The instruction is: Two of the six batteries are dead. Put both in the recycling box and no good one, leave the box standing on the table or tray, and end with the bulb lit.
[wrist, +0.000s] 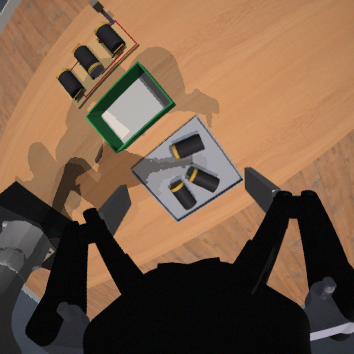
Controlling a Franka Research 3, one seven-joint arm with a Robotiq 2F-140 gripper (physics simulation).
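My gripper (185, 186) is open and empty, its fingers on either side of the grey tray (150, 186) and nearer the camera than the tray. Three black batteries with yellow ends lie in the tray: one battery (188, 146) at the top, another battery (204, 179) at the lower right, a third battery (183, 195) at the lower left. The green recycling box (102, 131) stands open beside the tray; no battery shows in it. Three more batteries (110, 38) (88, 61) (70, 83) sit on the wooden holder board (102, 52). A bulb (97, 5) at its far end looks dark.
The tray, box and holder board stand in a diagonal row on the wooden table (265, 65). The arm's base (22, 242) is at the left edge of the view. The table's front edge runs below the tray, with floor beyond it. Shadows fall across the table and tray.
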